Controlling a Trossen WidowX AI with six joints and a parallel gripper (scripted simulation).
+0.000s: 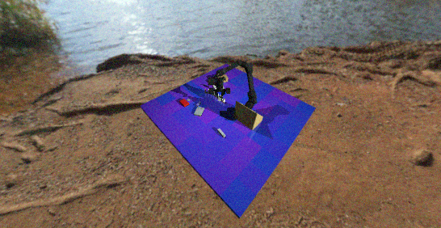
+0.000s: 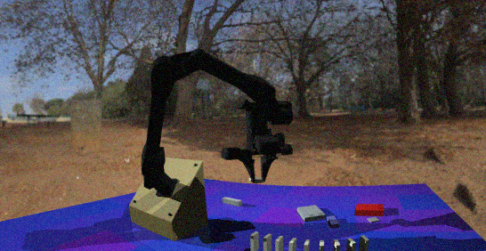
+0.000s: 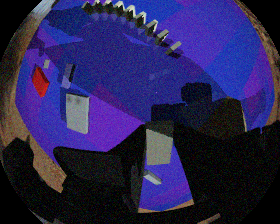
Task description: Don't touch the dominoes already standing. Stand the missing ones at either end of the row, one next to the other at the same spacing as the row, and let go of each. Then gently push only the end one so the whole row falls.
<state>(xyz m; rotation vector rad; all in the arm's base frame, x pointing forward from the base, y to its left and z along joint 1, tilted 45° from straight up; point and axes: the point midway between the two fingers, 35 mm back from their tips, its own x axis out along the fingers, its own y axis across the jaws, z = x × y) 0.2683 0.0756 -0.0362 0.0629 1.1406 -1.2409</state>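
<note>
My gripper tip is now 15 cm to the right of the flat grey block, 15 cm above it and 13 cm short of it. The rest, counted from my gripper tip: white plate 29 cm to the right, 24 cm ahead, 15 cm below; then red block 33 cm ahead, 16 cm to the left, 14 cm below; then purple piece 21 cm ahead, 15 cm below, 7 cm to the left.
</note>
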